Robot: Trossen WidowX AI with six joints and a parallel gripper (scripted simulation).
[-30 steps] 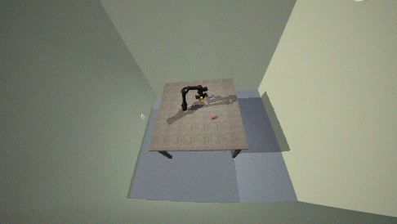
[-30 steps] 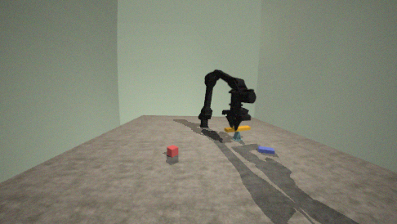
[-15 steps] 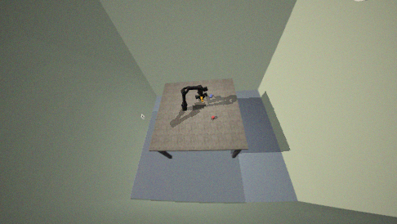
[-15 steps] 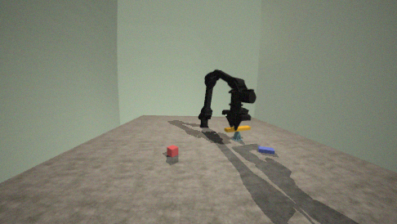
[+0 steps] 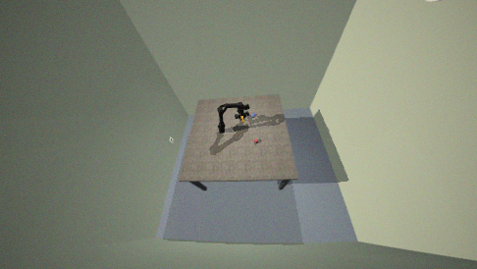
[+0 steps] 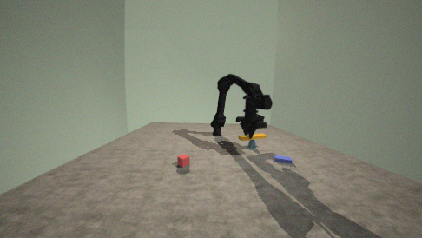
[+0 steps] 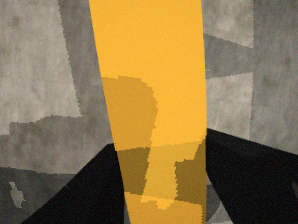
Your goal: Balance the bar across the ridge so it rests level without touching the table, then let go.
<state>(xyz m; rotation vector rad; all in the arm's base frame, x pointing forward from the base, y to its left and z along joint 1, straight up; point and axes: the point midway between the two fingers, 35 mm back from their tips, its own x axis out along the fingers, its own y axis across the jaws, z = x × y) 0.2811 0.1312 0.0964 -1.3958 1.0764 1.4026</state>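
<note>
My gripper tip is now 30 mm to the right of the yellow bar and 10 mm past it. Round my gripper tip: flat blue block: 150 mm ahead, 110 mm to the left, 50 mm below; red cube: 320 mm to the right, 160 mm ahead, 50 mm below.
</note>
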